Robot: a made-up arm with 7 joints.
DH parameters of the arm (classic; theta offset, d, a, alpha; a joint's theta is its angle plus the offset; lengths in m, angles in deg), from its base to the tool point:
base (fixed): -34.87 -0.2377 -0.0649 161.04
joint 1: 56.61 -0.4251 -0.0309 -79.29
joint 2: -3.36 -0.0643 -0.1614 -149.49
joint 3: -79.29 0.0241 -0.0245 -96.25
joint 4: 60.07 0.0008 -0.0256 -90
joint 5: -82.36 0 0.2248 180
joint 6: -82.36 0.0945 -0.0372 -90
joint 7: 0 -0.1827 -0.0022 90
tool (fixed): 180 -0.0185 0 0
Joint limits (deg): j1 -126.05..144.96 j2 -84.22..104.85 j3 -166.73..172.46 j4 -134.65..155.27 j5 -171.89..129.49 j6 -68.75..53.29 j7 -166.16..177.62
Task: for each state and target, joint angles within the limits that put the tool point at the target. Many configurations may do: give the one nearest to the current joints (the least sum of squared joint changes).
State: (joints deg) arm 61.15 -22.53 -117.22 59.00 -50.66 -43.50 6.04
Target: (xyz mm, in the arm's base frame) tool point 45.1 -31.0 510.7
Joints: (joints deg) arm 95.09 -54.80 -116.54 20.75 -55.78 -64.97 7.90
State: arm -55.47 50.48 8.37 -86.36 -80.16 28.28 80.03
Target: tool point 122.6 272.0 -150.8
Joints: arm -44.93 56.71 40.64 -88.51 -108.80 53.29 83.41
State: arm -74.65 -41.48 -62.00 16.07 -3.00 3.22 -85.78
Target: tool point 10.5 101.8 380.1
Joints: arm -96.68 -57.00 -67.74 14.30 -5.86 46.57 -89.36
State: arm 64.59 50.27 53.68 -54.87 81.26 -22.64 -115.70
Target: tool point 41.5 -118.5 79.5
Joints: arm 89.55 84.80 66.27 -76.74 65.52 -18.91 -108.45
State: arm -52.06 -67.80 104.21 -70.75 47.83 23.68 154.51
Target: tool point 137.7 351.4 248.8
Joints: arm -55.94 -63.00 111.09 -70.22 33.73 43.11 157.25
